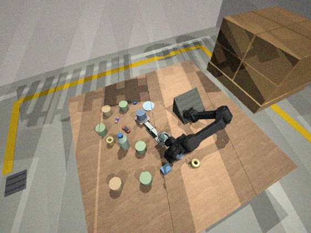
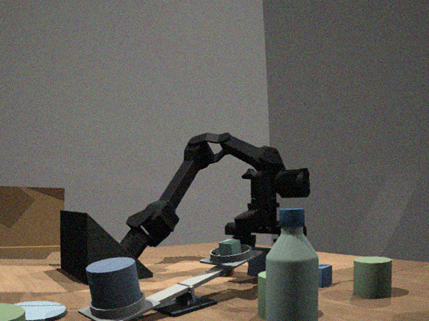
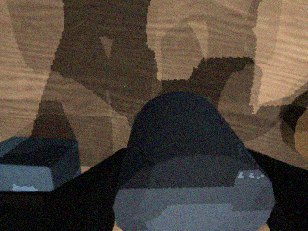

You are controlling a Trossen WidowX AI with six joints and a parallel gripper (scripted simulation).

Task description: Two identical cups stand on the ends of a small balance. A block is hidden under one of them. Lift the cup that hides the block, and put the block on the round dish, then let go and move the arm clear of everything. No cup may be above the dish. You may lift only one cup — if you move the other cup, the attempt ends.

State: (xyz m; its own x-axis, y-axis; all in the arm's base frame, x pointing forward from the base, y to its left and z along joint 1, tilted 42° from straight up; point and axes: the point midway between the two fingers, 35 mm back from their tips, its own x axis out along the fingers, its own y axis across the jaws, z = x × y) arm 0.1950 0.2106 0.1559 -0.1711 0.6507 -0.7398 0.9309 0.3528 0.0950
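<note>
The blue-grey cup lies 10 mm behind my gripper tip, 20 mm to the left of it and 10 mm above it. The rest, counted from my gripper tip: bottle 310 mm ahead, 190 mm to the right, 80 mm above; balance 100 mm ahead, 240 mm to the right; balance beam 90 mm ahead, 240 mm to the right, 10 mm above.
</note>
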